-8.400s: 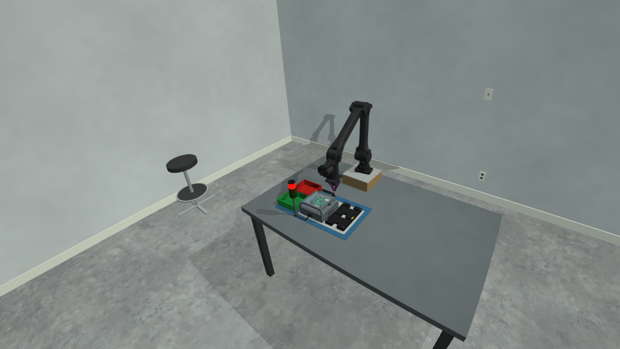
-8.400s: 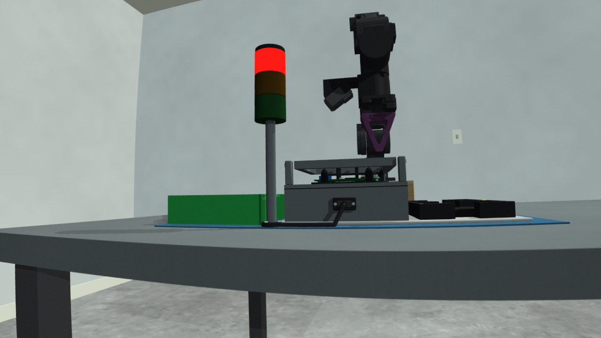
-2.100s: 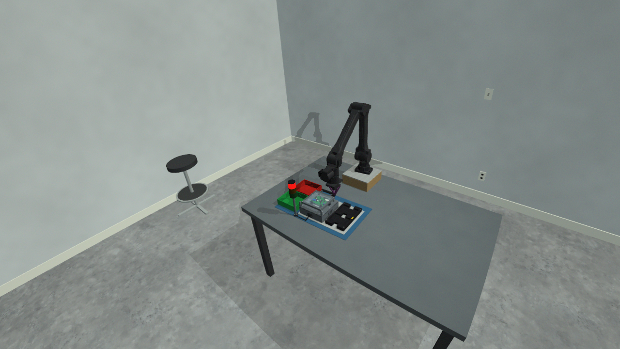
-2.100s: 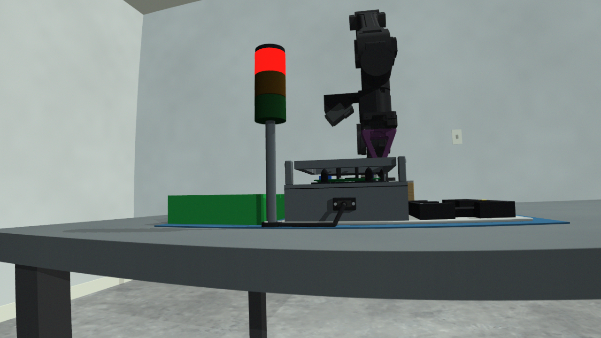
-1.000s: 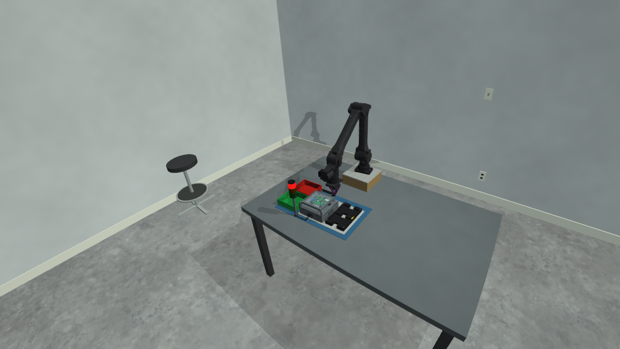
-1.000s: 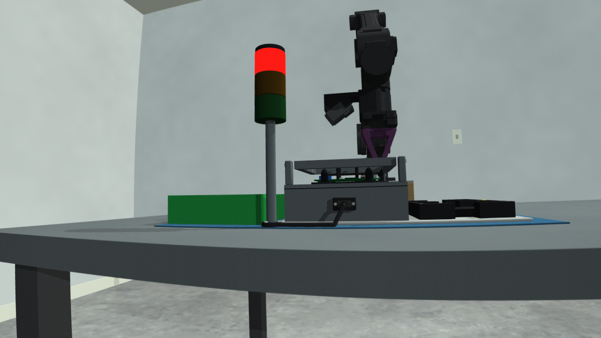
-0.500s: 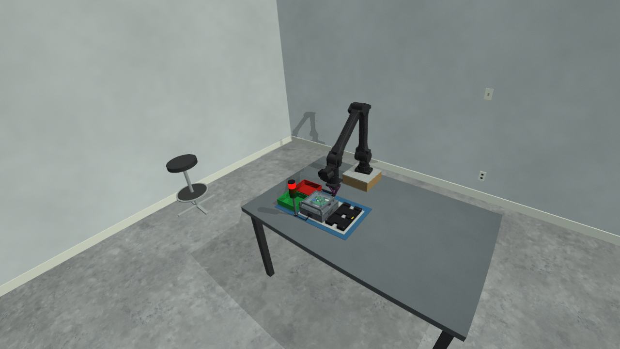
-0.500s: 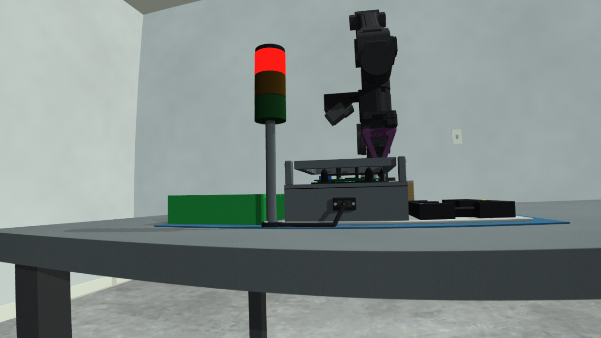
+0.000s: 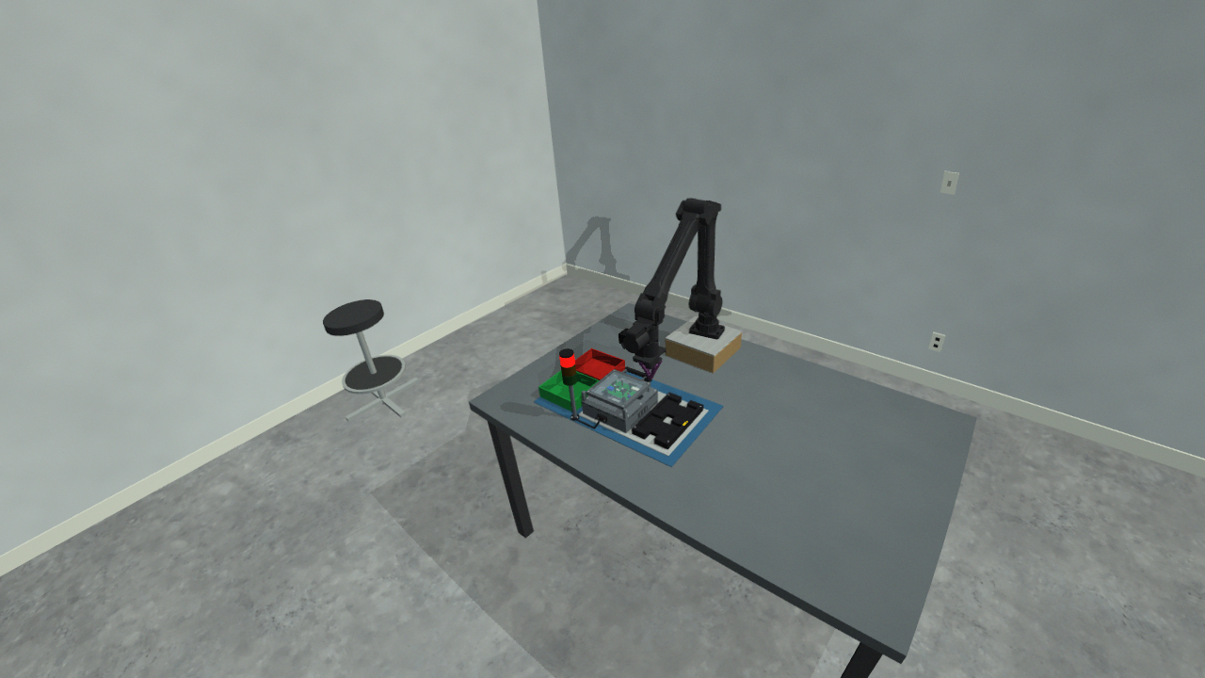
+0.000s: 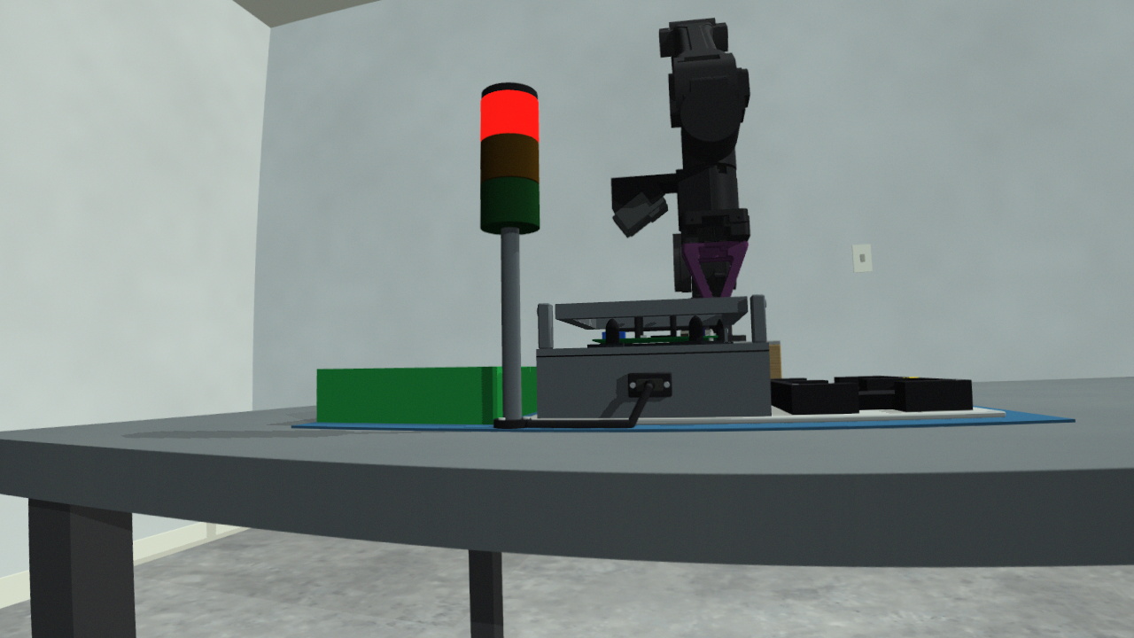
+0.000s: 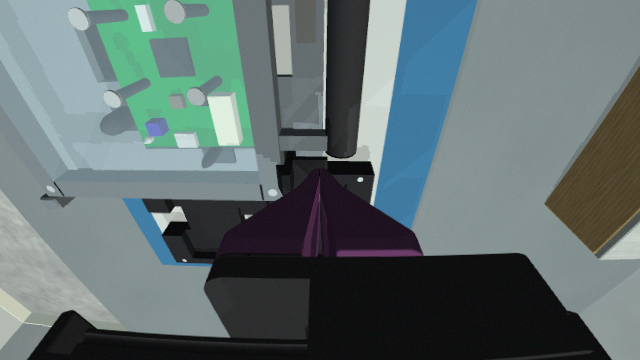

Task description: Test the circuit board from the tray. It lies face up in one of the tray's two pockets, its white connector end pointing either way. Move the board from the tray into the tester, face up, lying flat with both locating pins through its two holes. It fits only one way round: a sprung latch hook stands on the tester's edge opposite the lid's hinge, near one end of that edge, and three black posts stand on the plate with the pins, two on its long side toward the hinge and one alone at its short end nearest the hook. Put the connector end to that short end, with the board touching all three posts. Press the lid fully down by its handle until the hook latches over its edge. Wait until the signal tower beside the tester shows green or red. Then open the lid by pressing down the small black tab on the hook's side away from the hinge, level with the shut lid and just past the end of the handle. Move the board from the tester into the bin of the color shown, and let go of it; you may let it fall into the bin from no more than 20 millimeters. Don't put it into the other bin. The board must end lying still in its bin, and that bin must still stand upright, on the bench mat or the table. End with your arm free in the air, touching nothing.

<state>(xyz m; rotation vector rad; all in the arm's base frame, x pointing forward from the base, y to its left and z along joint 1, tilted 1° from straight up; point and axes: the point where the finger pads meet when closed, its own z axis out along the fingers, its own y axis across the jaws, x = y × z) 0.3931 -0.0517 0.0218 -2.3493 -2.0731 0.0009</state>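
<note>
The black latch hook lies 10 mm below my hand and 10 mm ahead of it. Also, from my hand: green circuit board (70 mm to the right, 70 mm ahead, 30 mm below); then black tester plate (70 mm ahead, 60 mm to the right, 40 mm below); then clear lid (70 mm to the right, 70 mm ahead, 20 mm below).
</note>
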